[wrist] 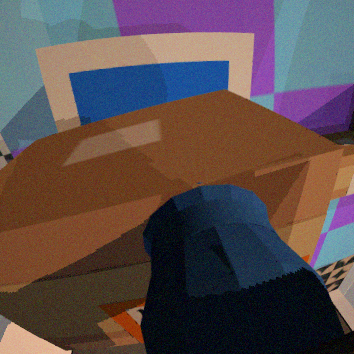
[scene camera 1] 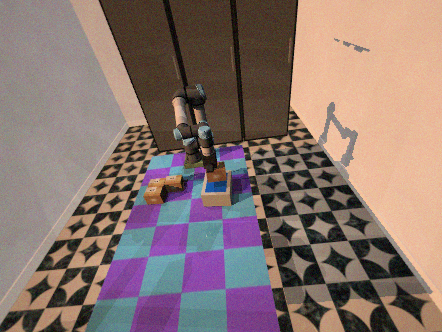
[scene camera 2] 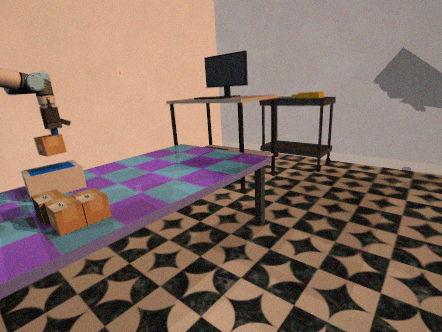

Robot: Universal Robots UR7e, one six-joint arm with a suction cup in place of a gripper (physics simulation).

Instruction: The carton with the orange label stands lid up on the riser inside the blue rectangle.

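Pixels of known places: hand at its tool point: point(wrist: 198, 206) point(scene camera 2: 56, 137); arm's base at its link origin: point(scene camera 1: 194, 158).
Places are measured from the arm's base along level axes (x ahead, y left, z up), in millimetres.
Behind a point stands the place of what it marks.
The carton with the orange label point(scene camera 1: 216, 175) @(z 200, x 495, y 243 mm) point(scene camera 2: 50, 145) @(z 198, x 436, y 173 mm) point(wrist: 195, 135) @(z 213, x 498, y 211 mm) hangs lid up from my suction cup point(scene camera 2: 54, 132) point(wrist: 207, 200). Part of its orange label point(wrist: 125, 322) @(z 238, x 431, y 253 mm) shows beside the cup in the wrist view. The pale riser point(scene camera 1: 216, 200) @(z 15, x 548, y 216 mm) point(scene camera 2: 56, 181) @(z 25, x 411, y 126 mm) point(wrist: 150, 46) @(z 73, x 538, y 214 mm) stands on the table. The blue rectangle point(scene camera 1: 215, 187) @(z 73, x 478, y 217 mm) point(scene camera 2: 52, 168) @(z 73, x 427, y 214 mm) point(wrist: 150, 90) @(z 73, x 500, y 221 mm) is on its top. In scene camera 2 a gap shows between the carton's underside and the riser. In the wrist view the carton hides the near part of the rectangle.
Three brown cartons point(scene camera 1: 154, 195) @(z 43, x 469, y -243 mm) point(scene camera 1: 174, 182) @(z 46, x 352, y -112 mm) point(scene camera 2: 68, 218) @(z 7, x 323, y -324 mm) point(scene camera 2: 96, 206) @(z 15, x 423, y -328 mm) stand close together beside the riser on the checkered table point(scene camera 1: 205, 270) @(z -47, x 994, y 152 mm) point(scene camera 2: 165, 192) @(z -47, x 746, y -312 mm). A tall dark cabinet point(scene camera 1: 210, 60) stands behind the arm. A desk with a monitor point(scene camera 2: 226, 70) and a dark cart point(scene camera 2: 297, 101) stand farther off.
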